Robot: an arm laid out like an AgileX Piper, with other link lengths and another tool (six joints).
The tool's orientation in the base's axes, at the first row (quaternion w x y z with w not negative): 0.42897 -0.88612 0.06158 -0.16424
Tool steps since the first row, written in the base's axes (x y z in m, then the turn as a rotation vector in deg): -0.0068 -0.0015 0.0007 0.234 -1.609 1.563; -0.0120 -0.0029 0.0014 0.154 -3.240 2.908; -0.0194 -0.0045 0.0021 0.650 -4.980 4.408; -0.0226 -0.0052 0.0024 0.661 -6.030 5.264; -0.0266 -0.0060 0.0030 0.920 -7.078 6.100; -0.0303 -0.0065 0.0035 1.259 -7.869 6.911; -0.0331 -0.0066 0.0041 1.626 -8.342 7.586; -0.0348 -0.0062 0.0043 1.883 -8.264 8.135; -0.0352 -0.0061 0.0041 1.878 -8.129 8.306
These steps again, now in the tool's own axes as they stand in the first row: -0.0058 0.0002 -0.0039 0.994 -0.208 -2.014; -0.0102 0.0003 -0.0071 1.647 -0.242 -4.026; -0.0166 0.0006 -0.0112 2.905 -0.310 -6.010; -0.0193 0.0007 -0.0130 3.382 -0.322 -7.278; -0.0227 0.0006 -0.0153 4.086 -0.312 -8.447; -0.0260 0.0004 -0.0173 4.796 -0.441 -9.385; -0.0284 -0.0001 -0.0186 5.419 -0.660 -9.999; -0.0301 -0.0006 -0.0190 5.772 -1.129 -10.170; -0.0305 -0.0005 -0.0190 5.774 -1.347 -10.171
